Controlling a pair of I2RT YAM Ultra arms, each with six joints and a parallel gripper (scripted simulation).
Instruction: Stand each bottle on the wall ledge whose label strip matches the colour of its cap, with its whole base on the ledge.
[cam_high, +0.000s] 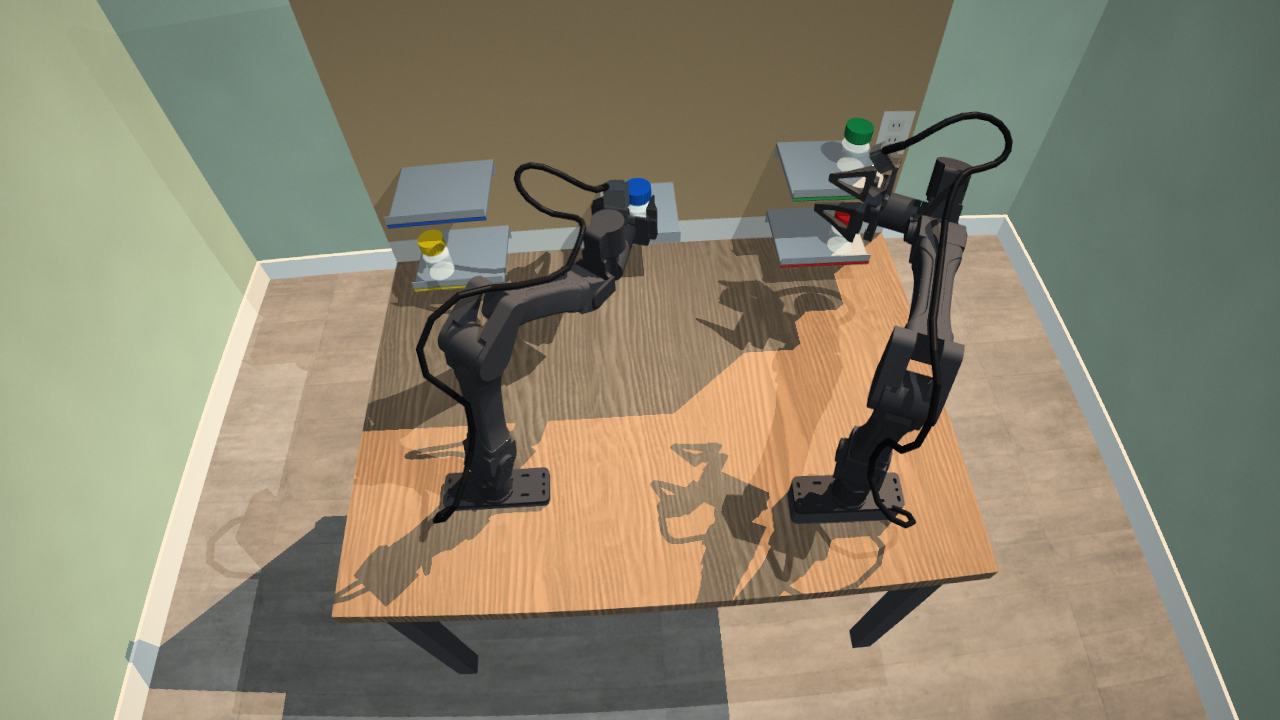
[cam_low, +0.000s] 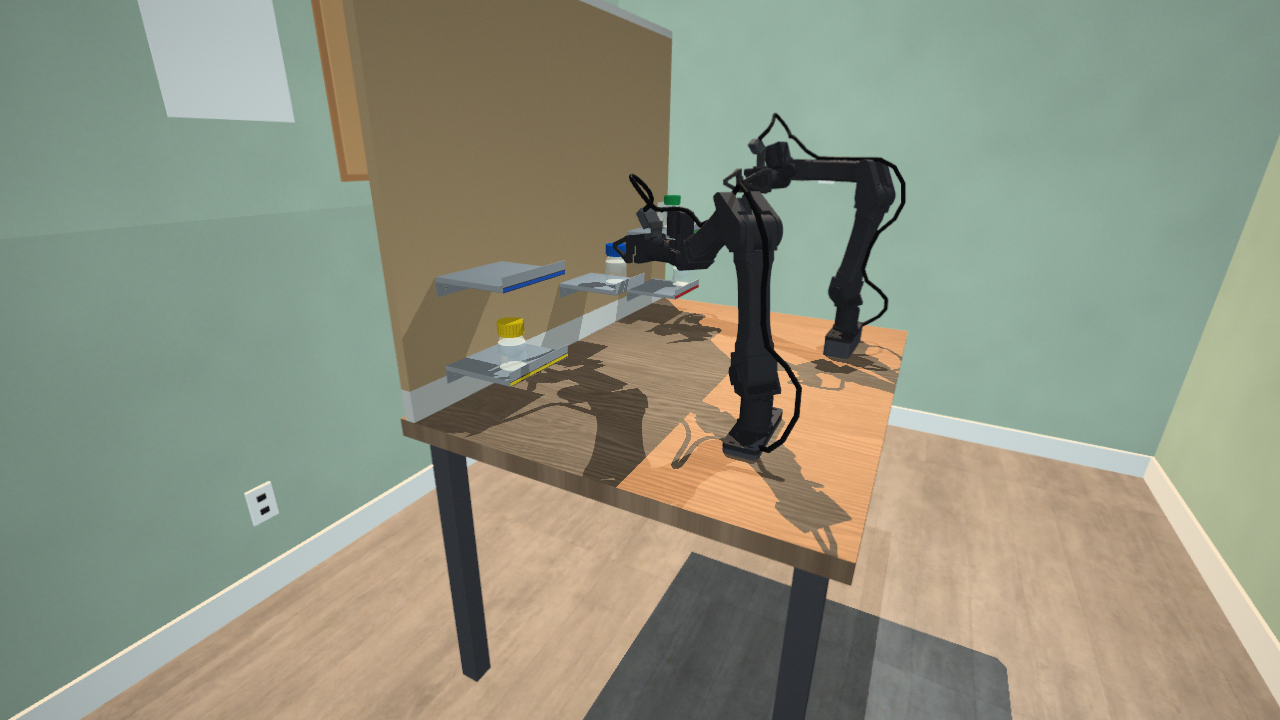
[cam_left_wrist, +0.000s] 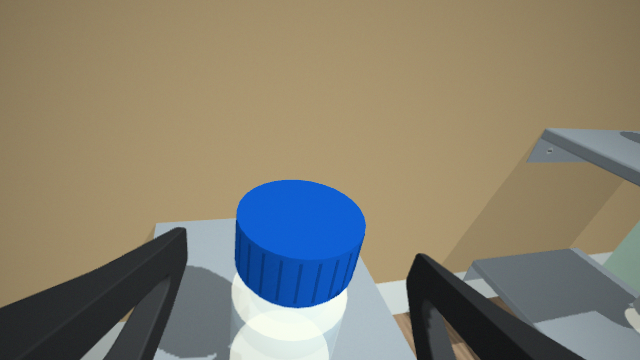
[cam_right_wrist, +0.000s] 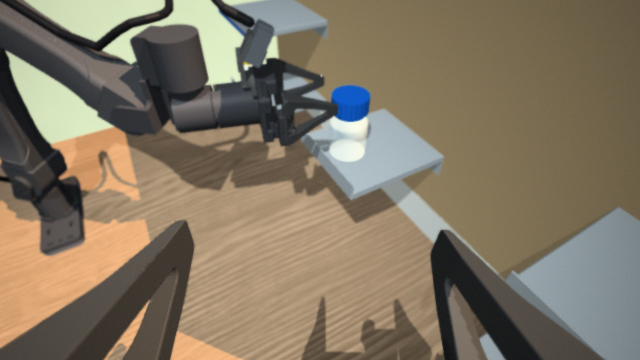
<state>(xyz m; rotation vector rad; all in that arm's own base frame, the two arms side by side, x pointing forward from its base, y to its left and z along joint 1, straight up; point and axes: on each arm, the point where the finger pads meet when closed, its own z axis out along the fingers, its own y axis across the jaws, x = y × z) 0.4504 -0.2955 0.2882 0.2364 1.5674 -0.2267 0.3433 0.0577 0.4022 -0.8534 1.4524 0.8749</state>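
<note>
Now: the blue-capped bottle 6 cm below my left hand, 4 cm ahead of it and 1 cm to the right of it. The rest, counted from my left hand: brown wall panel (18 cm ahead, 15 cm above, 1 cm to the left); green-capped bottle (44 cm to the right, 13 cm ahead, 3 cm above); yellow-capped bottle (43 cm to the left, 16 cm below, 1 cm behind).
</note>
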